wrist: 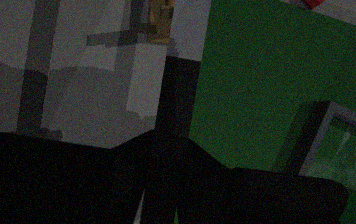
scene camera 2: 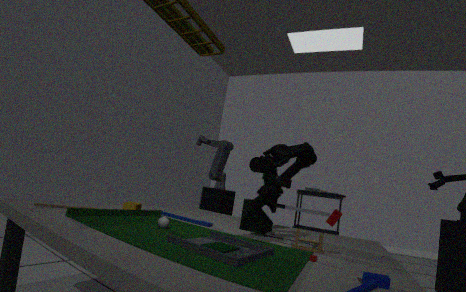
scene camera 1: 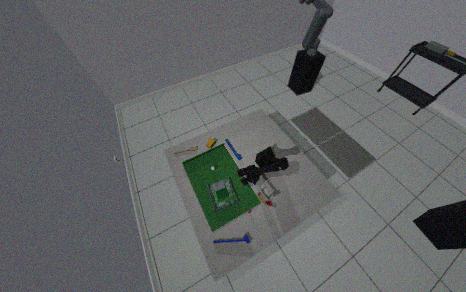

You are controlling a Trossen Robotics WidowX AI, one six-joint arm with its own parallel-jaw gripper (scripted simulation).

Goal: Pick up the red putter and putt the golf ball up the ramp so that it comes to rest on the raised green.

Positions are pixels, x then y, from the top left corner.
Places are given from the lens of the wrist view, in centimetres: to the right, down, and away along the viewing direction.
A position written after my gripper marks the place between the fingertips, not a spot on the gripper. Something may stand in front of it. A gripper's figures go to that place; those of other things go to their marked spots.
my gripper (wrist: 166, 139): -1, 2, 11
green mat (wrist: 261, 76): 10, -4, 23
